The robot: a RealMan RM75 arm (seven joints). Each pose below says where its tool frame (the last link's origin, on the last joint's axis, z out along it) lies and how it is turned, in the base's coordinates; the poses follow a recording.
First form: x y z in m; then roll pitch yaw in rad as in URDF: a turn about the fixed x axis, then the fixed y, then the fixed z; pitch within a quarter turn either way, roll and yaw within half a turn.
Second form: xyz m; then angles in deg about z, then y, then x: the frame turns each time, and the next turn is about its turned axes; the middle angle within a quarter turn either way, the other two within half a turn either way. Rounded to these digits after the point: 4 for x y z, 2 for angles.
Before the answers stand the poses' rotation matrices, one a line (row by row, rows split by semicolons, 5 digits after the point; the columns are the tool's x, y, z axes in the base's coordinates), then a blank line. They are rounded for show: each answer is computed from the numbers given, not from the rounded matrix.
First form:
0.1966 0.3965 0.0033 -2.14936 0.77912 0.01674
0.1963 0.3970 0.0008 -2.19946 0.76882 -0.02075
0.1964 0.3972 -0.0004 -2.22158 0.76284 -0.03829
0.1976 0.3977 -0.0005 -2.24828 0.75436 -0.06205
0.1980 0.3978 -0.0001 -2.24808 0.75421 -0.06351
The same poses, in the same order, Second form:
0.71143 -0.57906 -0.39819; 0.01191 -0.55659 0.83070; -0.70265 -0.59573 -0.38908
0.71858 -0.57444 -0.39200; -0.01491 -0.57627 0.81712; -0.69529 -0.58132 -0.42266
0.72235 -0.57254 -0.38784; -0.02767 -0.58432 0.81105; -0.69098 -0.57513 -0.43793
0.72731 -0.57142 -0.38013; -0.04519 -0.59254 0.80427; -0.68482 -0.56778 -0.45678
0.72734 -0.57228 -0.37877; -0.04626 -0.59155 0.80494; -0.68471 -0.56795 -0.45673

0.1966 0.3965 0.0033 0.96 44.64 -123.15
0.1963 0.3970 0.0008 -1.19 44.05 -126.02
0.1964 0.3972 -0.0004 -2.19 43.71 -127.29
0.1976 0.3977 -0.0005 -3.56 43.22 -128.82
0.1980 0.3978 -0.0001 -3.64 43.21 -128.81

